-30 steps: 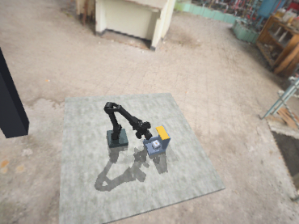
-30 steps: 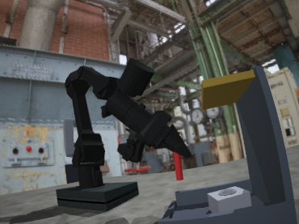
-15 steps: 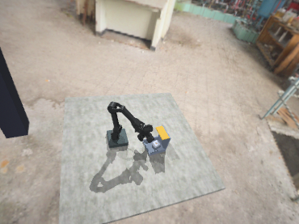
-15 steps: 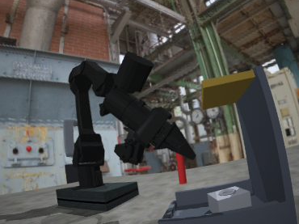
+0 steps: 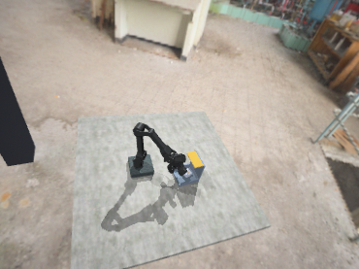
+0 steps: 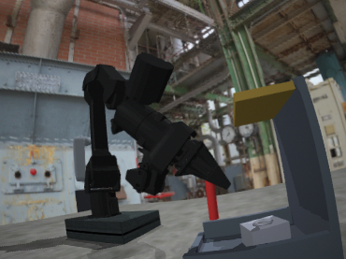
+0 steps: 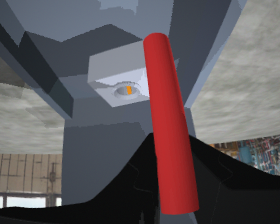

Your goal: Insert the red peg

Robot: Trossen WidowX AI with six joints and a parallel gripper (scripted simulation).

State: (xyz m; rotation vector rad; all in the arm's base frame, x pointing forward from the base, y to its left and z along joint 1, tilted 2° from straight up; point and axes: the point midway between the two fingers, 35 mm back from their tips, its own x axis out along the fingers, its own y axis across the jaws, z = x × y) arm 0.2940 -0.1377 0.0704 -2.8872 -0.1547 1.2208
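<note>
Right now the back wall is 100 mm ahead of my gripper tip, 20 mm to the right of it and 10 mm above it. Also, from my gripper tip: red peg: 30 mm behind, 10 mm below; yellow roof: 100 mm above, 60 mm ahead, 30 mm to the right.
</note>
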